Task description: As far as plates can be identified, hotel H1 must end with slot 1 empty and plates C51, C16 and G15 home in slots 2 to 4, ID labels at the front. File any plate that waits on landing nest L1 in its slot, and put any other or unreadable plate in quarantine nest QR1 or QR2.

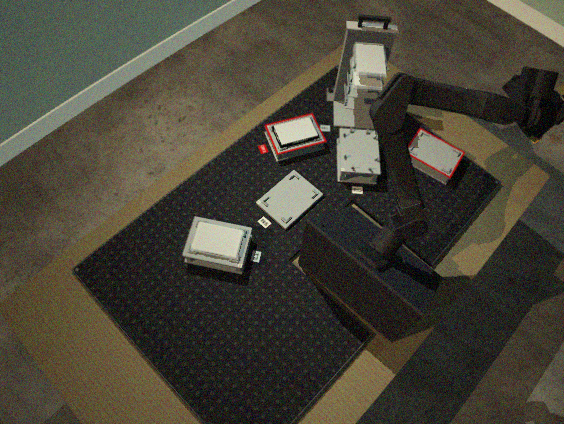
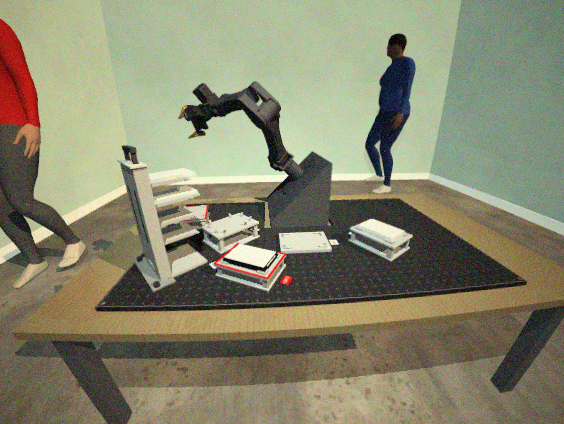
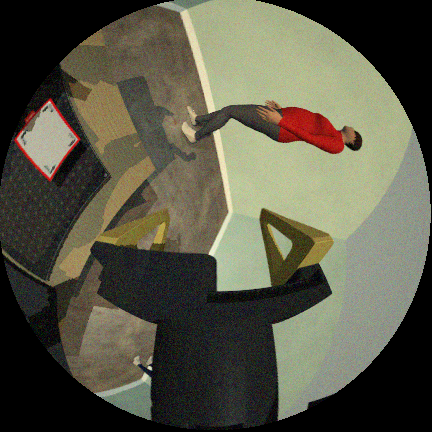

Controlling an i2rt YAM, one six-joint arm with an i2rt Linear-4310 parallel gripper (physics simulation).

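Where they show: gripper, between the fingertips: [image 1: 559,115] [image 2: 183,128] [image 3: 214,212]; arm's base, origin of its link: [image 1: 378,254] [image 2: 299,176].
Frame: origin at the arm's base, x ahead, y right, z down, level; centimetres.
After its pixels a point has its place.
Observation:
Hotel H1 [image 1: 356,35] {y 42.5, x 45.9, z -13.2 cm} [image 2: 147,215] {y 42.3, x 49.4, z -3.7 cm} stands upright with several white levels. I cannot tell which levels hold plates, and no ID reads. A white plate [image 1: 217,240] {y -23.3, x 33.7, z 9.2 cm} [image 2: 381,231] {y -21.9, x 36.7, z 9.3 cm} lies on the nest [image 1: 215,264] {y -27.0, x 31.1, z 15.2 cm} [image 2: 372,243] {y -20.9, x 34.0, z 15.2 cm} whose tag looks like L1. A white plate with a black rim [image 1: 296,131] {y 19.0, x 45.0, z 10.3 cm} [image 2: 250,255] {y 19.1, x 46.0, z 10.3 cm} lies on a red-edged nest [image 1: 300,153] {y 16.6, x 40.6, z 15.2 cm} [image 2: 242,279] {y 21.2, x 49.8, z 15.2 cm}. Another red-edged nest [image 1: 436,152] {y 46.4, x 9.9, z 11.7 cm} [image 3: 47,140] {y 46.2, x 9.3, z 11.7 cm} holds no plate. My gripper [image 2: 189,123] {y 52.1, x -11.3, z -21.1 cm} [image 3: 214,212] {y 52.1, x -11.3, z -21.1 cm} is open and empty, high above the table, beyond the hotel's upper levels.
A nest with small posts [image 1: 358,152] {y 26.6, x 26.3, z 9.7 cm} [image 2: 231,230] {y 26.3, x 31.7, z 9.7 cm} stands in front of the hotel. A low flat nest [image 1: 290,199] {y 2.1, x 30.9, z 14.6 cm} [image 2: 305,242] {y 2.0, x 32.7, z 14.5 cm} lies between it and the L1 nest. The dark arm base [image 1: 360,280] {y -9.2, x -1.5, z -2.1 cm} [image 2: 305,200] {y -0.2, x 16.5, z 5.4 cm} stands at the mat's edge. Two people stand beyond the table.

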